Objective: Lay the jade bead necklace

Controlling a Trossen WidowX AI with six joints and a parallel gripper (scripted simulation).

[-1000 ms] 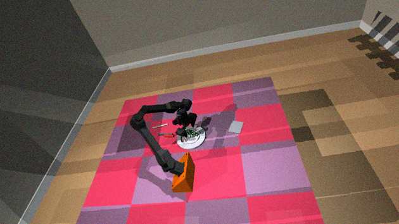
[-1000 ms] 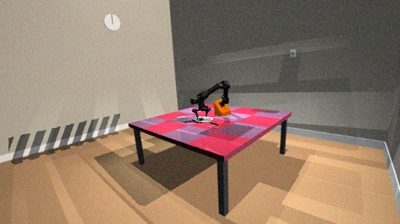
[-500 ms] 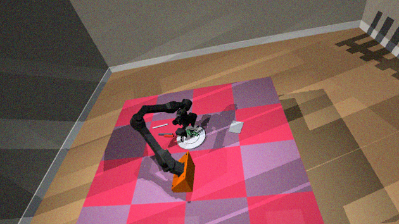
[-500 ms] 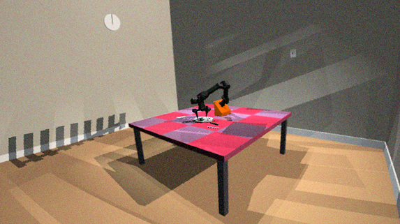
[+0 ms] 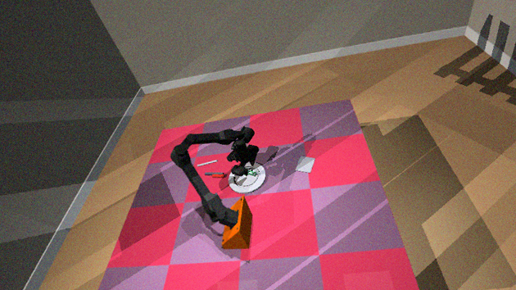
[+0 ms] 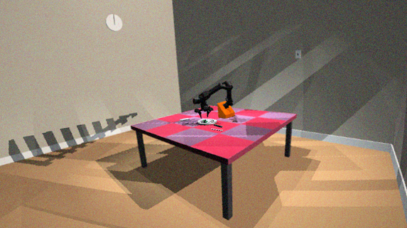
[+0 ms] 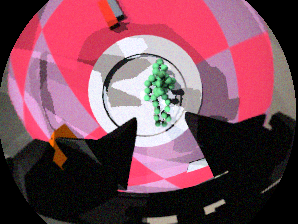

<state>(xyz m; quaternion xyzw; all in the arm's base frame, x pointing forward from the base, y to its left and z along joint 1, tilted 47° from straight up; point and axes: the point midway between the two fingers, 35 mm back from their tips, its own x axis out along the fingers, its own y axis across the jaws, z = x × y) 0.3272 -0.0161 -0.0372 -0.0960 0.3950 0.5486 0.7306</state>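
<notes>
My gripper tip is 30 mm above the round white bead board, 20 mm to the right of it and 10 mm past it. From my gripper tip the other things lie so: red-handled tool 200 mm to the left, 40 mm below, 40 mm ahead; flat grey pad 290 mm to the right, 40 mm below, 20 mm ahead; thin white rod 270 mm to the left, 140 mm ahead, 40 mm below.
</notes>
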